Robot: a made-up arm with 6 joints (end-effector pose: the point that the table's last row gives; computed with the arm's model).
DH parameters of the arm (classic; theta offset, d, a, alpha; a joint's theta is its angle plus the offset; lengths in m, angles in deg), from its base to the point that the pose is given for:
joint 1: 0 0.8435 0.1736 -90
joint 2: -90 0 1.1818 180
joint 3: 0 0 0.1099 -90
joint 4: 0 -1.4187 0 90
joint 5: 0 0 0 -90
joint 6: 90 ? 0 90
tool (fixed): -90 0 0 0
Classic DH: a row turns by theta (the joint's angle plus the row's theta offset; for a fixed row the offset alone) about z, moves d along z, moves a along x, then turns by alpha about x.
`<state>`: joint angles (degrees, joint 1 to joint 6).
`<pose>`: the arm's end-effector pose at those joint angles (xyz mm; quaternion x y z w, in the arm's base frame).
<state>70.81 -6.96 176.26 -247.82 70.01 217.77</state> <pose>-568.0 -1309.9 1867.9 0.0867 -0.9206 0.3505 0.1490</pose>
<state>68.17 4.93 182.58 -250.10 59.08 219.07</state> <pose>-540.3 -1084.8 2007.4 0.1377 -0.9118 0.3692 0.1158</pose>
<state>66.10 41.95 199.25 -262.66 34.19 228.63</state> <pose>-255.3 -408.7 2215.4 0.3018 -0.8443 0.4369 0.0721</pose>
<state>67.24 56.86 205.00 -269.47 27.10 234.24</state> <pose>-125.2 -155.2 2202.7 0.3712 -0.7991 0.4661 0.0797</pose>
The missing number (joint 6, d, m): -0.1217
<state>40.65 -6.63 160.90 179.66 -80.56 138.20</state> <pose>-1074.8 -923.8 2103.5 -0.0832 0.7939 -0.0970 0.5945</pose>
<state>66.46 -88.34 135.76 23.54 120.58 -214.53</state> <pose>-772.7 -1669.0 -214.4 -0.6811 -0.5828 0.3679 0.2474</pose>
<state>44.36 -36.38 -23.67 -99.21 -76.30 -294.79</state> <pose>530.6 682.2 2239.1 0.1489 0.0607 0.8725 0.4615</pose>
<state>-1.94 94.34 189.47 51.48 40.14 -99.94</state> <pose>1060.2 25.5 2245.6 0.0030 -0.6895 0.5001 0.5240</pose>
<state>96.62 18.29 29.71 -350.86 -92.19 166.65</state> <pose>-203.6 1921.9 2235.6 0.6079 0.4761 -0.4512 0.4474</pose>
